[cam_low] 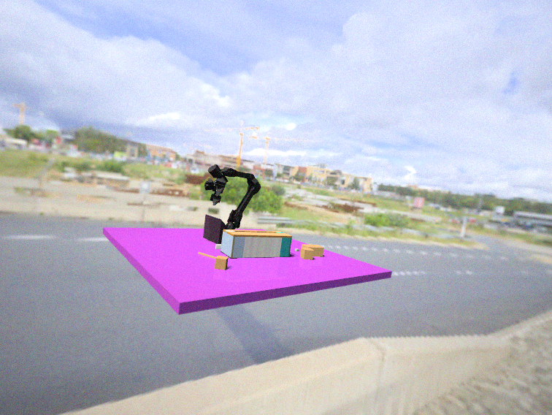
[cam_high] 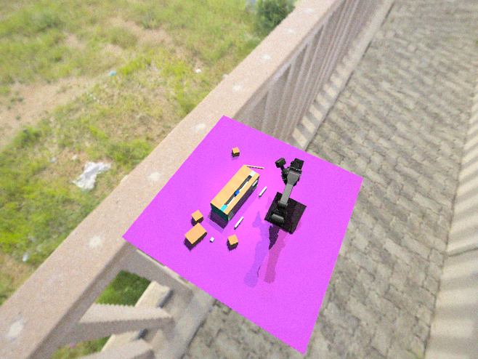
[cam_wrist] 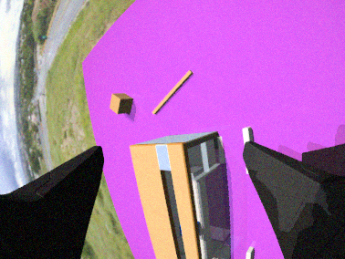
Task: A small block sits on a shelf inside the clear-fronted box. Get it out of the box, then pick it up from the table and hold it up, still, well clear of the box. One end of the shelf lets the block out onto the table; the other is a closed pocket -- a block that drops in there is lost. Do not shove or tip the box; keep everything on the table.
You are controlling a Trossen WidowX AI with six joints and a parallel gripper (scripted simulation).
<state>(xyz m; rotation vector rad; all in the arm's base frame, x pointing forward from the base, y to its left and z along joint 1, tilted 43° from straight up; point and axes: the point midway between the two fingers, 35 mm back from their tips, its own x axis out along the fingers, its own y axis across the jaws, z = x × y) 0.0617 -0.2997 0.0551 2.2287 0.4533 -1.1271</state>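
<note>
Now: gripper tip 220 mm short of the blue block, 190 mm above it and 170 mm to the right of it. Round my gripper tip: thin orange stick: 270 mm below, 190 mm ahead, 140 mm to the right.
</note>
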